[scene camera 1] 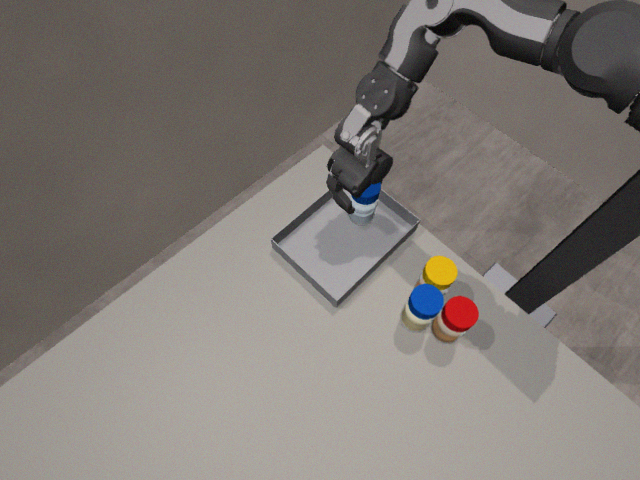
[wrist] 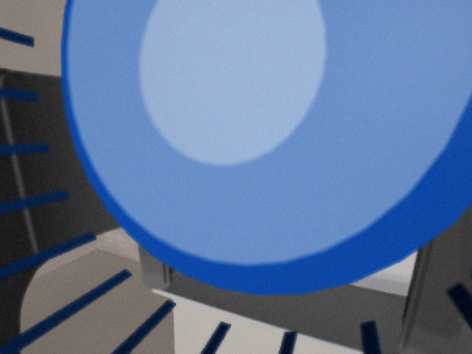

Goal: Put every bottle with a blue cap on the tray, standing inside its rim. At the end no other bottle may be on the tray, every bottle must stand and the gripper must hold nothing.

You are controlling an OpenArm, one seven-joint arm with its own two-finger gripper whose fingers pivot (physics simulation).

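Observation:
My gripper [scene camera 1: 360,205] [wrist: 280,198] is shut on a clear bottle with a blue cap [scene camera 1: 366,193] [wrist: 250,210] and holds it upright over the back part of the grey tray [scene camera 1: 306,278] [wrist: 325,310]. Whether its base touches the tray floor is hard to tell. In the scene view the far finger is hidden behind the bottle; in the wrist view the blue cap covers most of the picture. A second blue-capped bottle [scene camera 1: 425,302], with pale yellow contents, stands on the table right of the tray.
A yellow-capped bottle [scene camera 1: 439,272] stands behind the second blue-capped bottle, and a red-capped bottle [scene camera 1: 459,314] stands close on its right. All three stand close together near the table's [scene camera 1: 248,387] right edge. A dark post [scene camera 1: 578,248] rises beyond that edge.

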